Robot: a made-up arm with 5 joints.
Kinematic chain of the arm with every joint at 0, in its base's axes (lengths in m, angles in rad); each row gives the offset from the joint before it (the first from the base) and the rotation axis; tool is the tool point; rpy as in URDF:
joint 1: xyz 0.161 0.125 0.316 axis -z
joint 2: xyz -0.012 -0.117 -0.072 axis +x
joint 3: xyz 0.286 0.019 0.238 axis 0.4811 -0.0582 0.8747
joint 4: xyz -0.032 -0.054 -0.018 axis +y
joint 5: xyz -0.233 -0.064 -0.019 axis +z
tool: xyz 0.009 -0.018 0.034 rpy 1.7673 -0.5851 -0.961
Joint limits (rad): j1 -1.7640..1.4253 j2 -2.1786..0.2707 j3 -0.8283..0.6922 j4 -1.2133..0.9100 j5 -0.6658..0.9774
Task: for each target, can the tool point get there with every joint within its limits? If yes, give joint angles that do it. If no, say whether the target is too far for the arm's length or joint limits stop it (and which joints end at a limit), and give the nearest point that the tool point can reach.
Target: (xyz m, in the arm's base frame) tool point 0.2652 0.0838 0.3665
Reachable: yes | joints -0.0832 -1.6895 0.1627 -0.8242 -0.0420
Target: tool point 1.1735 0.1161 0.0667
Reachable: no: too far | nearest point 0.5945 0.1212 0.3793 | short by 0.658 m
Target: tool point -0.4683 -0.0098 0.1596
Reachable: no: joint limits stop it (at a limit: joint 1, joint 2, joint 3, joint 5) | nearest point -0.1961 -0.0579 0.3253 | short by 0.322 m
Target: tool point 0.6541 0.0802 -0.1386
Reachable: no: joint limits stop it (at a limit: joint 3, joint 4, joint 5) | nearest point 0.4342 0.1002 -0.0023 | short by 0.259 m
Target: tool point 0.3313 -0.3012 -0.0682
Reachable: no: joint limits stop it (at a limit: joint 2, joint 3, joint 4, joint 5) | nearest point 0.2712 -0.1509 0.1811 | short by 0.297 m
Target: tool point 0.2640 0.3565 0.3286
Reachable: yes | joints 0.3013 -1.3381 -0.4521 0.5653 -0.2330
